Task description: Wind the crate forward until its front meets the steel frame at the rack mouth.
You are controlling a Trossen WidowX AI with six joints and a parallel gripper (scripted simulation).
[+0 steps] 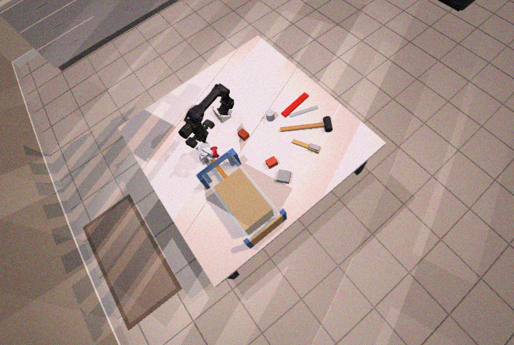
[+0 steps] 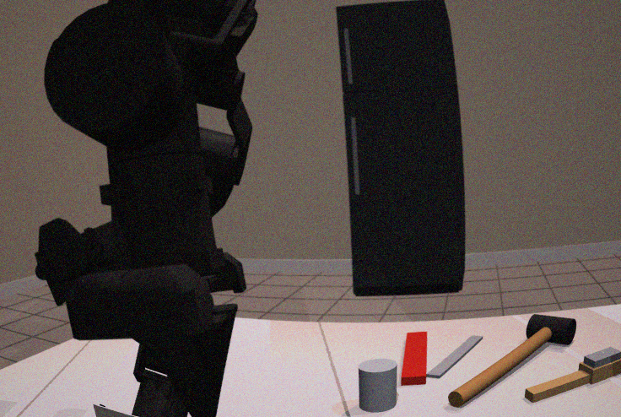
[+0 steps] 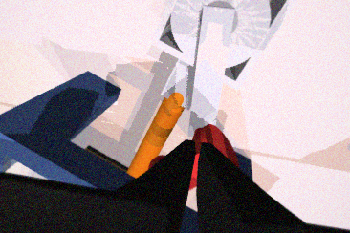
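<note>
The red knob is 80 mm below my gripper tip, 50 mm ahead of it and 20 mm to the left of it. From my gripper tip the other things lie so: clear-panelled cubby 360 mm ahead, 100 mm below, 30 mm to the left; winch handle 110 mm below, 20 mm ahead, 10 mm to the left; grey hand winch 180 mm below, 50 mm behind, 40 mm to the right.
</note>
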